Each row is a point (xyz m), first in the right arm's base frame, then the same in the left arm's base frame.
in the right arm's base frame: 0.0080 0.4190 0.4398
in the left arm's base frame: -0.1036 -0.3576 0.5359
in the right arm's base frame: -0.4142 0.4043 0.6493
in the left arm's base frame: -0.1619 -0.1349 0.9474
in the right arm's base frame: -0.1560 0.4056 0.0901
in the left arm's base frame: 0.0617 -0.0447 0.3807
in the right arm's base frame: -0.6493 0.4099 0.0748
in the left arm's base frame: 0.1301 0.3425 0.6789
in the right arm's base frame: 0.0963 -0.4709 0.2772
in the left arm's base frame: -0.8275 -0.0147 0.1062
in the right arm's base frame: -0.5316 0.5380 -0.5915
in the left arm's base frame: 0.5308 0.5502 0.1587
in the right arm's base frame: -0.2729 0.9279 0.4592
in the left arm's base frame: 0.3705 -0.3377 0.8721
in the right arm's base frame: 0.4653 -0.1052 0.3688
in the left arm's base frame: -0.5886 -0.4814 0.0476
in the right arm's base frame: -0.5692 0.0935 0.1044
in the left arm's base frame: -0.1724 0.3815 0.5592
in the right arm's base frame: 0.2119 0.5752 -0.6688
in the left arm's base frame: 0.5116 0.0026 -0.3511
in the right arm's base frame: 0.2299 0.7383 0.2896
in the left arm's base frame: 0.2207 -0.5683 0.3803
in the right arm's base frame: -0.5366 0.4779 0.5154
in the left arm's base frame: -0.0220 0.0020 0.9479
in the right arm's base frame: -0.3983 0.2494 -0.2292
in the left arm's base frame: 0.0962 0.3653 0.2552
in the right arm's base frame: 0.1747 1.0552 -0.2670
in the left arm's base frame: 0.7589 -0.3533 0.1022
